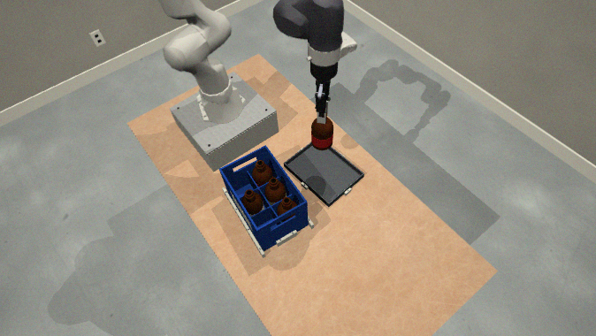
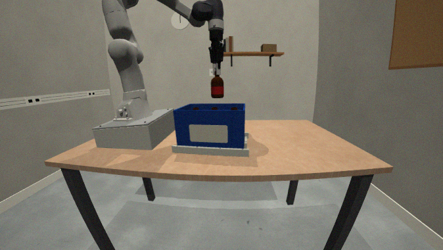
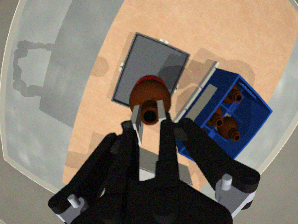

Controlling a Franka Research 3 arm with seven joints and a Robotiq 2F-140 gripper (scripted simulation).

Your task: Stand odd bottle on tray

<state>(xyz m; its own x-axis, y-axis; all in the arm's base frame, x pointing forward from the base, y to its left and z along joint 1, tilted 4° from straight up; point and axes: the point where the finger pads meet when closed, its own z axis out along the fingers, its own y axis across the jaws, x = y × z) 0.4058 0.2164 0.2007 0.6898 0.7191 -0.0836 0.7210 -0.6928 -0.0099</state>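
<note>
Right now the bottle is 80 mm below my hand. From my hand the other things lie so: blue crate (30 mm ahead, 260 mm to the right, 270 mm below); dark grey tray (10 mm to the left, 340 mm below).
</note>
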